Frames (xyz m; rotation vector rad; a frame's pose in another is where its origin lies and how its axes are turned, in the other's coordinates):
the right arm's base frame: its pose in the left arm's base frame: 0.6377 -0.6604 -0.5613 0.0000 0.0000 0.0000
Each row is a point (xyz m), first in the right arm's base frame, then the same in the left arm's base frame.
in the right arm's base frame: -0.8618 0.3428 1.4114
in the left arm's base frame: -0.2241 -0.3176 0.8501
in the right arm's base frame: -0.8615 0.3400 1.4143
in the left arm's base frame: -0.2238 -0.3204 0.8530
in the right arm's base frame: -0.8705 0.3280 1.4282
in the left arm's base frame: -0.2328 -0.3324 0.8669
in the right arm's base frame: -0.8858 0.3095 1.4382
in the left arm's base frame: -0.2481 -0.3509 0.8769
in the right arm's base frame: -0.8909 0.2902 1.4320
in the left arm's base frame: -0.2532 -0.3702 0.8707
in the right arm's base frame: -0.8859 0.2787 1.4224
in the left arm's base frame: -0.2482 -0.3817 0.8611
